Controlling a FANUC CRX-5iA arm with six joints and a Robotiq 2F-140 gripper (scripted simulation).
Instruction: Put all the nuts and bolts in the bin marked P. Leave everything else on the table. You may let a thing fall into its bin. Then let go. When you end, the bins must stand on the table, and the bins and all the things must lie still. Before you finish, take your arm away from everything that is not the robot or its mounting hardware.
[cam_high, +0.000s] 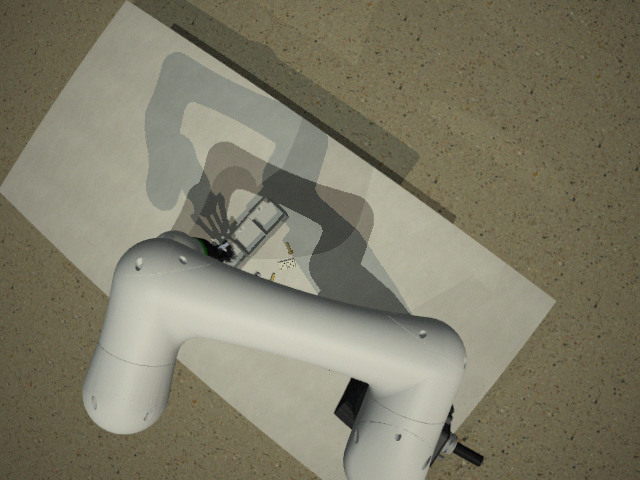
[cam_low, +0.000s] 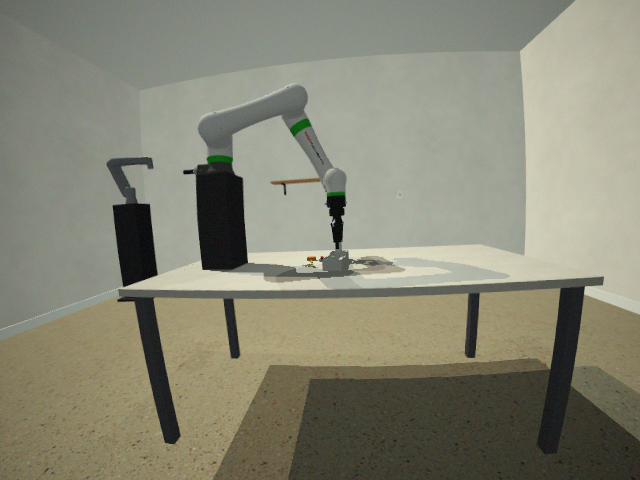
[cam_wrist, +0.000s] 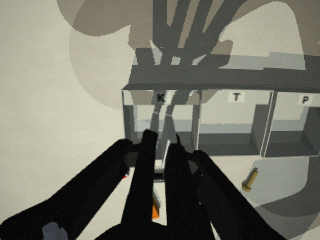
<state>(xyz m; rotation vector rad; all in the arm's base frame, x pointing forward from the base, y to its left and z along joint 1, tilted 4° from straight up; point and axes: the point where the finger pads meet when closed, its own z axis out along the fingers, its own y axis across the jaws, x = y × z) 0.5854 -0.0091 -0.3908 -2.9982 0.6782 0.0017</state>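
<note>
My hand is 160 mm past the white domino-like tile, 60 mm to the left of it and 60 mm above it. Also, from my hand: grey bin: 80 mm to the right, 40 mm below, 20 mm behind; black cylinder: 90 mm behind, 60 mm below, 30 mm to the left; red piece: 90 mm to the left, 80 mm behind, 60 mm below.
</note>
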